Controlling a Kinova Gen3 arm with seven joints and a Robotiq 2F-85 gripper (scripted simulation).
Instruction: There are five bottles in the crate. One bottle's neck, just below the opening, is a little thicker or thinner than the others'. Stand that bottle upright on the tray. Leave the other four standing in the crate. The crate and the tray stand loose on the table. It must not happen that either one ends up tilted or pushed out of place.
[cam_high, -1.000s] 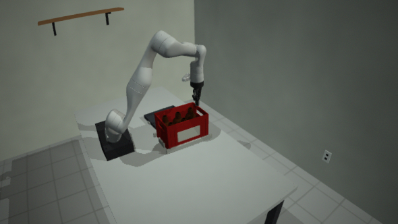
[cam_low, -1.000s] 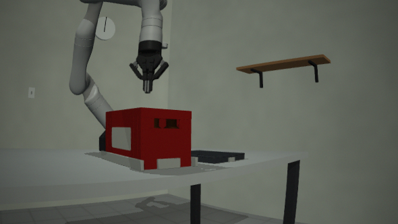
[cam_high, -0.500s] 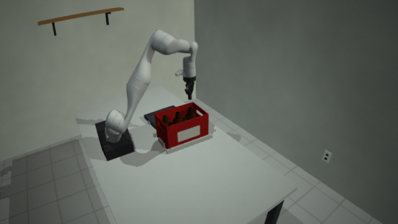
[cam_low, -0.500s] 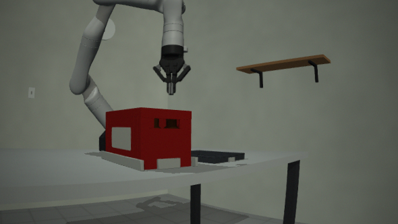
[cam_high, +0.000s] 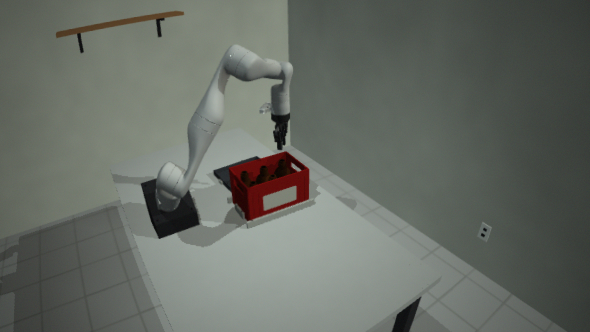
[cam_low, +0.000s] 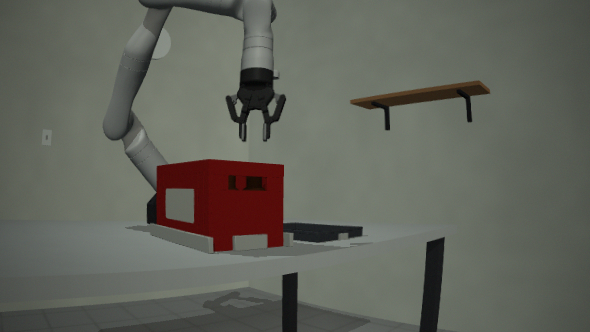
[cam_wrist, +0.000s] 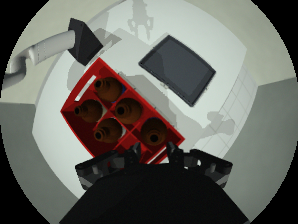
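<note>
My gripper is now 160 mm above the red crate, 90 mm past it and 50 mm to the left of it. From my hand the other things lie so: dark tray (230 mm to the left, 230 mm below, 90 mm behind).
</note>
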